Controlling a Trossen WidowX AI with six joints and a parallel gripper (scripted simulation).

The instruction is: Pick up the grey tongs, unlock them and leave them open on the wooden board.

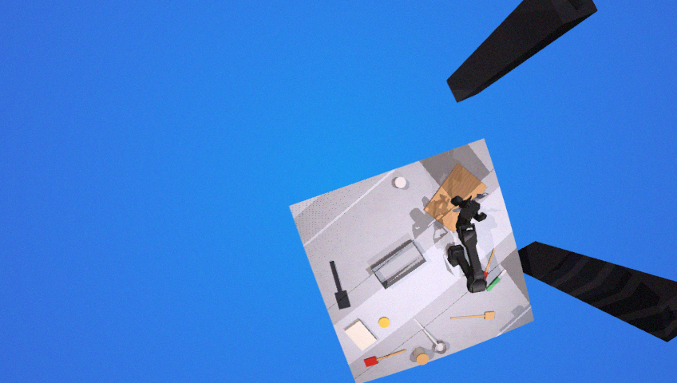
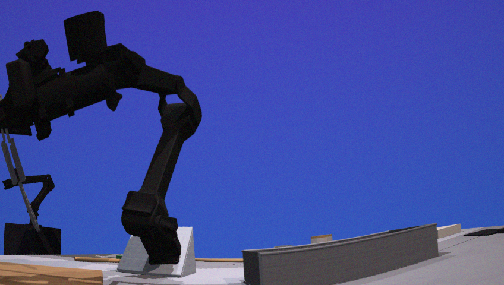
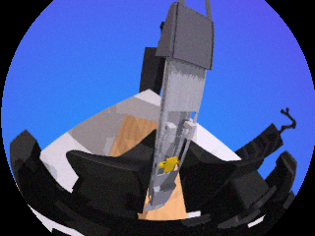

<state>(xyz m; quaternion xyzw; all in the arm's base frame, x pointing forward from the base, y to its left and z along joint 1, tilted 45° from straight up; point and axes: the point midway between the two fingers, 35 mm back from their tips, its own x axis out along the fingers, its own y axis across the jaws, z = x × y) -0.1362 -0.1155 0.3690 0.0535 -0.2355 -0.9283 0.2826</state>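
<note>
Now: gripper tip 3 cm short of the yellow lock piece, 2 cm to the right of it and 1 cm below it. Also, from my gripper tip: green-handled tool: 62 cm to the left, 19 cm below, 5 cm behind; grey roasting tin: 50 cm ahead, 23 cm to the left, 17 cm below; wooden board: 19 cm below, 1 cm to the left, 1 cm ahead.
</note>
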